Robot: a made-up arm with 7 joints. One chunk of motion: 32 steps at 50 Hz.
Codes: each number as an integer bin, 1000 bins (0 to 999) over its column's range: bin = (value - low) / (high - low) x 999, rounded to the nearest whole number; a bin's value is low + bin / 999 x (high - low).
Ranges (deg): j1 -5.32..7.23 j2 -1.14..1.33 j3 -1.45..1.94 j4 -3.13..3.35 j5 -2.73..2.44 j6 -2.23..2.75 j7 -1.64..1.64
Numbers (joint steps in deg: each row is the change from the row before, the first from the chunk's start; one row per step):
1: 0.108 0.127 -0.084 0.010 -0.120 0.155 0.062
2: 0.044 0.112 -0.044 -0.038 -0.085 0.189 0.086
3: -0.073 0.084 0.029 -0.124 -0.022 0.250 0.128
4: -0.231 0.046 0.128 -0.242 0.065 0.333 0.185
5: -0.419 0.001 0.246 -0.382 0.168 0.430 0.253
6: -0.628 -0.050 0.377 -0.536 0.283 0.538 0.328
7: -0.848 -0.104 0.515 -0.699 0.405 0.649 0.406
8: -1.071 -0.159 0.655 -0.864 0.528 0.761 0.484
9: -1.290 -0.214 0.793 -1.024 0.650 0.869 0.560
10: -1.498 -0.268 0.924 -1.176 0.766 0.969 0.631
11: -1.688 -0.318 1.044 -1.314 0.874 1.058 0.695
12: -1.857 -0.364 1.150 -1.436 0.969 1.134 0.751
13: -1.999 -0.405 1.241 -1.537 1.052 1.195 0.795
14: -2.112 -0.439 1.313 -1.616 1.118 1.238 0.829
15: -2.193 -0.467 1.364 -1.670 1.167 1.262 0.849
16: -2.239 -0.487 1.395 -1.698 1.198 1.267 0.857
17: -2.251 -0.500 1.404 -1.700 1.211 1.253 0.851
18: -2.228 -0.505 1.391 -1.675 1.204 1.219 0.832
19: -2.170 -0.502 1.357 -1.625 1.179 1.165 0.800
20: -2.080 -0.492 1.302 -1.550 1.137 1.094 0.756
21: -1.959 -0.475 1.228 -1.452 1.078 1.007 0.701
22: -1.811 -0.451 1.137 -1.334 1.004 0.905 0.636
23: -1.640 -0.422 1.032 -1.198 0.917 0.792 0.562
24: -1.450 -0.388 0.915 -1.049 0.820 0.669 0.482
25: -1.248 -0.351 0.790 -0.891 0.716 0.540 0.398
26: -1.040 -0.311 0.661 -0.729 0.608 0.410 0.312
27: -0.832 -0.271 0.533 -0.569 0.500 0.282 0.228
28: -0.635 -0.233 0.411 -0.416 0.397 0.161 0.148
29: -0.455 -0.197 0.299 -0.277 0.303 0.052 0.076
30: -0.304 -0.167 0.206 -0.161 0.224 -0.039 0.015
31: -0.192 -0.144 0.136 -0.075 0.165 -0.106 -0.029
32: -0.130 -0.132 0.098 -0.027 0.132 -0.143 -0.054
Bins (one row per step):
1: 432 512 403 484 504 478 518
2: 427 506 414 477 511 485 526
3: 418 495 436 463 523 497 538
4: 405 480 465 445 540 514 556
5: 390 461 500 424 560 534 577
6: 373 441 538 400 582 555 599
7: 356 419 579 375 606 578 623
8: 338 397 620 349 630 600 647
9: 321 375 661 325 653 622 670
10: 304 353 700 301 676 642 692
11: 289 332 735 280 696 660 711
12: 276 314 766 261 715 675 728
13: 264 297 793 246 731 687 742
14: 255 284 814 233 744 696 752
15: 249 272 829 225 753 701 758
16: 245 264 838 221 759 702 761
17: 244 259 841 220 762 699 759
18: 246 257 837 224 760 692 753
19: 251 258 827 232 755 681 743
20: 258 262 811 244 747 667 730
21: 268 269 789 259 736 649 713
22: 279 279 762 277 722 629 693
23: 293 290 731 298 705 606 671
24: 308 304 697 321 686 582 646
25: 324 319 660 345 666 556 621
26: 341 335 622 370 645 530 595
27: 357 351 584 395 624 504 569
28: 373 367 548 418 604 480 545
29: 387 381 515 440 586 458 523
30: 399 394 488 458 571 440 504
31: 408 403 467 471 559 426 491
32: 413 408 456 478 553 419 483

